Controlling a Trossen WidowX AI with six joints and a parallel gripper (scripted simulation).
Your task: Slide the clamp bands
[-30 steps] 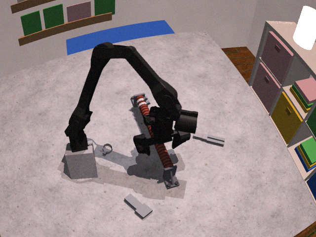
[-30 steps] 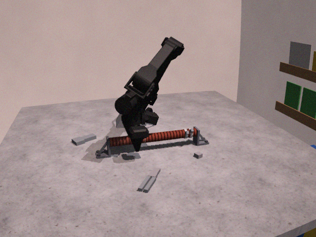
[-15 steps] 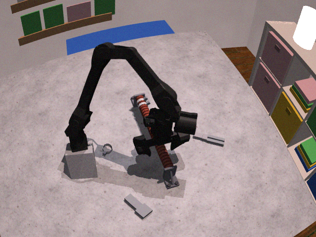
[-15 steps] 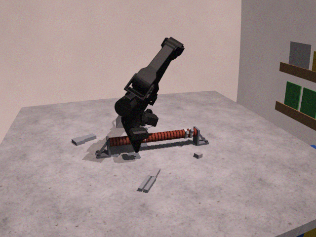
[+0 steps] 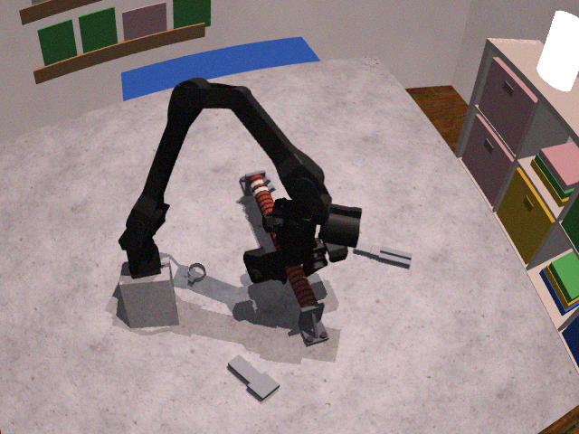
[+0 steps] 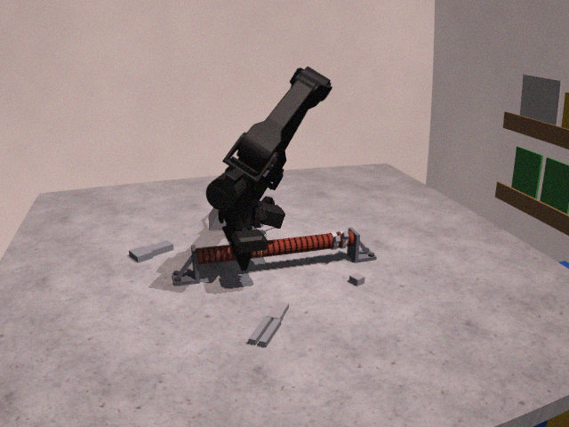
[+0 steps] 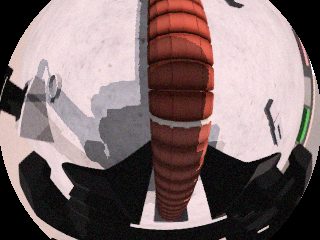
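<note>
Now: the small grey block 21 cm to the left of my hand, 12 cm ahead of it and 4 cm below it.
</note>
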